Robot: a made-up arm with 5 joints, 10 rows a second.
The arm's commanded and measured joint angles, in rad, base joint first. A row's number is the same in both.
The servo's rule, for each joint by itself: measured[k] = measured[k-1] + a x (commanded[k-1-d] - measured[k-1]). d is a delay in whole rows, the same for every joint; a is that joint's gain. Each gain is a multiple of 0.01, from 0.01 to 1. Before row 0 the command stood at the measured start. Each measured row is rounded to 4 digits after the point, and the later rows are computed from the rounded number. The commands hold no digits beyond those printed.
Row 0, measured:
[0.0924 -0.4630 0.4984 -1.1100 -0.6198]
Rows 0 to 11, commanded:
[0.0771 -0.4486 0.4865 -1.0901 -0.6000]
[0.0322 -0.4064 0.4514 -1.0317 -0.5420]
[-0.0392 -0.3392 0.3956 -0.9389 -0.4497]
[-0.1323 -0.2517 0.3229 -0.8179 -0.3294]
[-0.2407 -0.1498 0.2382 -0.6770 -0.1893]
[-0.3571 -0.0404 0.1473 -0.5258 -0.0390]
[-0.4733 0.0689 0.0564 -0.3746 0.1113]
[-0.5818 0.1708 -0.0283 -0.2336 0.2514]
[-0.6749 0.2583 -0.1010 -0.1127 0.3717]
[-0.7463 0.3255 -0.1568 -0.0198 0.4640]
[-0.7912 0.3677 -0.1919 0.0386 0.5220]
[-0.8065 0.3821 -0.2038 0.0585 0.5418]
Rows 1 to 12, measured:
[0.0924 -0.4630 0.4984 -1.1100 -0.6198]
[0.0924 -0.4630 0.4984 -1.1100 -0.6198]
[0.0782 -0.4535 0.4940 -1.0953 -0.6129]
[0.0354 -0.4224 0.4782 -1.0482 -0.5881]
[-0.0340 -0.3675 0.4476 -0.9673 -0.5397]
[-0.1254 -0.2911 0.4015 -0.8567 -0.4661]
[-0.2326 -0.1978 0.3411 -0.7237 -0.3692]
[-0.3484 -0.0939 0.2694 -0.5773 -0.2536]
[-0.4646 0.0135 0.1906 -0.4273 -0.1259]
[-0.5736 0.1173 0.1096 -0.2840 0.0062]
[-0.6678 0.2104 0.0317 -0.1572 0.1341]
[-0.7408 0.2864 -0.0380 -0.0555 0.2496]
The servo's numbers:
d 2
a 0.93 0.66 0.37 0.74 0.35

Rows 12 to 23, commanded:
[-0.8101 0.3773 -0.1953 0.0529 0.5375]
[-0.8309 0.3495 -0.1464 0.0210 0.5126]
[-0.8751 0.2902 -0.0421 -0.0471 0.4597]
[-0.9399 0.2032 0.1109 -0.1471 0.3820]
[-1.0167 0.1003 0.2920 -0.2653 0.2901]
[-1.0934 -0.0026 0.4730 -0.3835 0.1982]
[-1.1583 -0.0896 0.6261 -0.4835 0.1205]
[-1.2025 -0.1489 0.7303 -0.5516 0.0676]
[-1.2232 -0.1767 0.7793 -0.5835 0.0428]
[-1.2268 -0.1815 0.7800 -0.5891 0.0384]
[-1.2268 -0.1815 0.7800 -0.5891 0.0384]
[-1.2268 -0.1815 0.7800 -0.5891 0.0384]
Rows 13 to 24, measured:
[-0.7877 0.3401 -0.0949 0.0141 0.3449]
[-0.8052 0.3678 -0.1352 0.0470 0.4138]
[-0.8098 0.3741 -0.1574 0.0514 0.4571]
[-0.8294 0.3579 -0.1533 0.0289 0.4765]
[-0.8719 0.3132 -0.1122 -0.0273 0.4706]
[-0.9351 0.2406 -0.0297 -0.1160 0.4396]
[-1.0110 0.1480 0.0893 -0.2265 0.3873]
[-1.0876 0.0486 0.2313 -0.3427 0.3211]
[-1.1534 -0.0426 0.3774 -0.4469 0.2509]
[-1.1991 -0.1128 0.5080 -0.5244 0.1867]
[-1.2215 -0.1550 0.6084 -0.5681 0.1363]
[-1.2264 -0.1725 0.6719 -0.5836 0.1020]

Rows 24 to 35, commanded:
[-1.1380 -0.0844 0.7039 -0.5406 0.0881]
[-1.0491 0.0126 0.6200 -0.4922 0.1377]
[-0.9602 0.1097 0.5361 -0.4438 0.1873]
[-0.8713 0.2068 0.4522 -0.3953 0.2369]
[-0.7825 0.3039 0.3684 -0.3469 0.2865]
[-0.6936 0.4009 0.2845 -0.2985 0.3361]
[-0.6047 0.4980 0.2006 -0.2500 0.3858]
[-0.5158 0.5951 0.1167 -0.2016 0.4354]
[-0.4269 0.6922 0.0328 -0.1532 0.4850]
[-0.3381 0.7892 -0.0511 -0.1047 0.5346]
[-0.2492 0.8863 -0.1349 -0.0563 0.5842]
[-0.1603 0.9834 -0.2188 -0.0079 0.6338]
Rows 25 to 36, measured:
[-1.2268 -0.1784 0.7119 -0.5877 0.0797]
[-1.2268 -0.1804 0.7371 -0.5887 0.0652]
[-1.1442 -0.1170 0.7248 -0.5531 0.0732]
[-1.0558 -0.0315 0.6860 -0.5080 0.0958]
[-0.9669 0.0617 0.6305 -0.4605 0.1278]
[-0.8780 0.1575 0.5645 -0.4123 0.1660]
[-0.7892 0.2541 0.4919 -0.3639 0.2082]
[-0.7003 0.3510 0.4152 -0.3155 0.2530]
[-0.6114 0.4480 0.3358 -0.2670 0.2995]
[-0.5225 0.5451 0.2547 -0.2186 0.3471]
[-0.4336 0.6422 0.1726 -0.1702 0.3954]
[-0.3448 0.7392 0.0898 -0.1217 0.4441]

